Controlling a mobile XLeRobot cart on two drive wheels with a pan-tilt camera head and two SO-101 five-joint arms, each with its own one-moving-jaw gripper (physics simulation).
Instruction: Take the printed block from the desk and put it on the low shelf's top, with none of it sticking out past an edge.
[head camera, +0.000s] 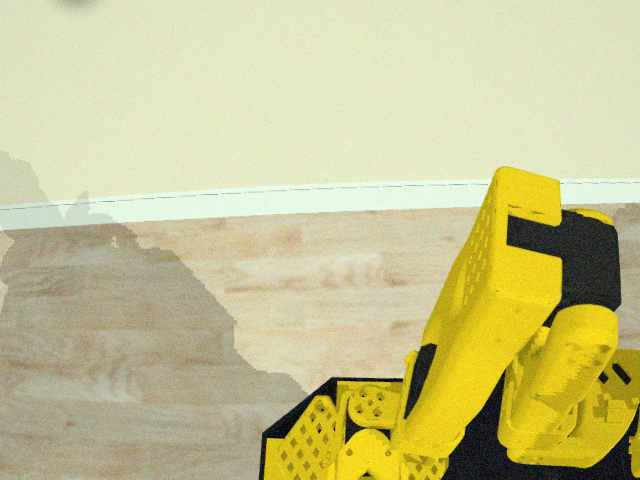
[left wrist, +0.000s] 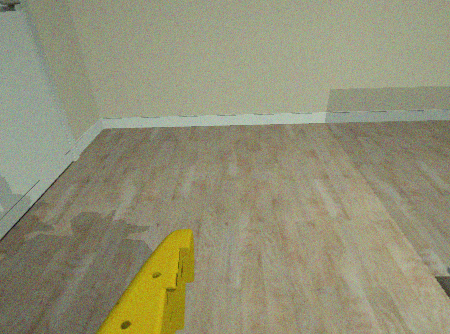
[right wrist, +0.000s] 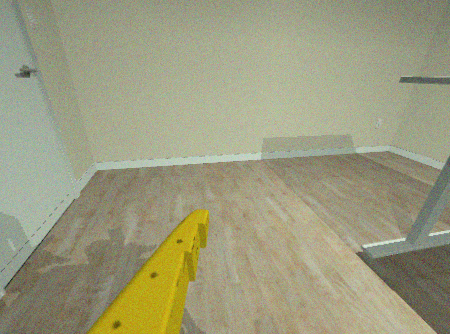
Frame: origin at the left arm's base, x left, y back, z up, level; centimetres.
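Where they show: left end effector, tool point: (left wrist: 192, 247); right end effector, tool point: (right wrist: 207, 223); right arm's base, origin of the base link: (head camera: 362, 438).
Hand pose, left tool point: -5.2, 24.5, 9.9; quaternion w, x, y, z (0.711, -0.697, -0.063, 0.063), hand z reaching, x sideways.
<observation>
After its pixels a point has its place, as x, y, z.
The printed block and the low shelf do not show in these views. Part of the desk (right wrist: 429, 210) {100.1, 97.4, -50.0} shows at the right of the right wrist view, with a grey leg, a foot on the floor and the edge of its top. My left gripper (left wrist: 189, 242) is fully open, with one notched yellow jaw in view above the floor. My right gripper (right wrist: 204, 220) is also fully open, with one notched jaw in view and no object at it. In the head camera my right arm is folded at the lower right; its jaws cannot be made out.
A pale wall (head camera: 310, 93) {-109.5, -8.8, -40.8} (left wrist: 225, 60) {-28.7, 235.3, -27.1} (right wrist: 200, 90) {-22.6, 235.9, 1.1} with a white baseboard (head camera: 310, 198) {-108.1, -9.3, -72.1} (left wrist: 215, 120) {-38.1, 233.2, -72.9} (right wrist: 175, 162) {-52.0, 231.8, -74.1} stands beyond the wooden floor (head camera: 320, 320) {-79.9, -5.8, -77.5} (left wrist: 250, 200) {-6.6, 137.5, -77.5} (right wrist: 240, 225) {0.2, 126.6, -77.5}. A white door (right wrist: 30, 130) {-122.6, 149.9, -16.6} with a handle is at the left. Shadows fall on the floor.
</observation>
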